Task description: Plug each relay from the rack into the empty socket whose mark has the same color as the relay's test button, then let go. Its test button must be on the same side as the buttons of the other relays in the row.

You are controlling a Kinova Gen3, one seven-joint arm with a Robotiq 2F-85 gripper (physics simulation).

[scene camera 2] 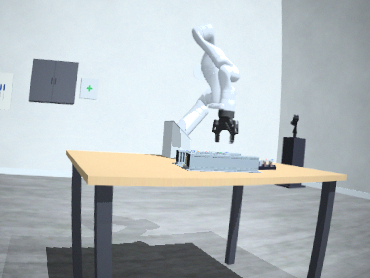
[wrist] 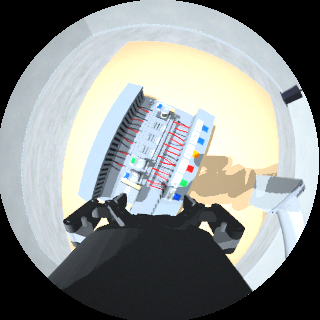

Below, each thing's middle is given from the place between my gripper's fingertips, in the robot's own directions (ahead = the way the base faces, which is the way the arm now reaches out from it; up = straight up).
Labels:
Now: hand 110 mm above the relay panel (wrist: 147,196), 60 mm to the left of it and 50 mm short of it.

